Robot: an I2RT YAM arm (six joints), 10 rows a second.
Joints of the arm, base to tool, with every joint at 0 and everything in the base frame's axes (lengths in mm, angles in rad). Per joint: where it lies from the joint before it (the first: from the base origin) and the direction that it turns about. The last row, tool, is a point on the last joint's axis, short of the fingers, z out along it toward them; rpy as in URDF.
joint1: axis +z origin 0 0 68
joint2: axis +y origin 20 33.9 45.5
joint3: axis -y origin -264 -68.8 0
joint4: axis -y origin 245 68.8 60
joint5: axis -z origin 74 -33.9 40.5
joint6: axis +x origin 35.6 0 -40.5
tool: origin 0 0 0 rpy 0 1.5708 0
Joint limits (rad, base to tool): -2.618..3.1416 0..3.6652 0..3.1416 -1.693..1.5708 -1.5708..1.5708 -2.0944..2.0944
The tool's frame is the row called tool.
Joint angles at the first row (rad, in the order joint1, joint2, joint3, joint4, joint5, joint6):
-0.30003 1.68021 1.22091 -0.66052 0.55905 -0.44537
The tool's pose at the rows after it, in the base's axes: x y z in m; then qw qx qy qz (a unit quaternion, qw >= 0):
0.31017, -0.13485, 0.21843, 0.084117, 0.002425, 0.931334, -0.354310
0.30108, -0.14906, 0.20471, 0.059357, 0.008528, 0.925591, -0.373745
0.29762, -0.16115, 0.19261, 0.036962, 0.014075, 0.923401, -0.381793
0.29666, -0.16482, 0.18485, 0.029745, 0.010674, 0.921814, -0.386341
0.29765, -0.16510, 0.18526, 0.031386, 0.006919, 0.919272, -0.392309
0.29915, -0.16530, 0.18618, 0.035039, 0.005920, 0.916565, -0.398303
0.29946, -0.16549, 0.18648, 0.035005, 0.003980, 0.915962, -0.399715
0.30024, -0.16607, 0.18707, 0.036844, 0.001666, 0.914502, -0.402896
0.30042, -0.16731, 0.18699, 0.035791, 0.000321, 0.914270, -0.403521
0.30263, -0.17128, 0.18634, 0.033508, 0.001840, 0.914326, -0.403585
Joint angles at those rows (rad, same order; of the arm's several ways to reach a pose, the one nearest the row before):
-0.35039 1.67450 1.17172 -0.59911 0.60292 -0.49344
-0.39616 1.68287 1.12094 -0.53843 0.64260 -0.53693
-0.43127 1.71264 1.10455 -0.50524 0.66548 -0.56136
-0.44155 1.72713 1.08700 -0.47054 0.67464 -0.58231
-0.44043 1.72675 1.08472 -0.45375 0.68226 -0.59684
-0.43850 1.72675 1.08473 -0.43737 0.68952 -0.60520
-0.43849 1.72675 1.08511 -0.43394 0.69105 -0.61130
-0.43888 1.72675 1.08513 -0.42289 0.69334 -0.62160
-0.44193 1.72905 1.08701 -0.42019 0.69334 -0.62847
-0.44958 1.74392 1.10190 -0.42019 0.69295 -0.63269

